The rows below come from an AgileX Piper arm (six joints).
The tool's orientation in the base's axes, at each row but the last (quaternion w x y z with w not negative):
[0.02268, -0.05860, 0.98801, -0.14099]
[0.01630, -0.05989, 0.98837, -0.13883]
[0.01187, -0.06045, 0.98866, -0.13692]
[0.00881, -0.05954, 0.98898, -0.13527]
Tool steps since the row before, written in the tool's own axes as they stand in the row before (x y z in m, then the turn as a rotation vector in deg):
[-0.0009, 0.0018, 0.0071, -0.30, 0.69, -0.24]
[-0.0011, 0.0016, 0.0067, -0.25, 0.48, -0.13]
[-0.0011, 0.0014, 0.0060, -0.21, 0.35, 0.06]
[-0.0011, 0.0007, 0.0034, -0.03, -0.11, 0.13]
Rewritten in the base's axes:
[0.0011, -0.0001, -0.0073, 0.21, 0.76, 0.04]
[0.0012, -0.0002, -0.0069, 0.19, 0.52, 0.00]
[0.0012, -0.0001, -0.0061, 0.17, 0.34, -0.15]
[0.0011, -0.0001, -0.0035, 0.05, -0.14, -0.10]

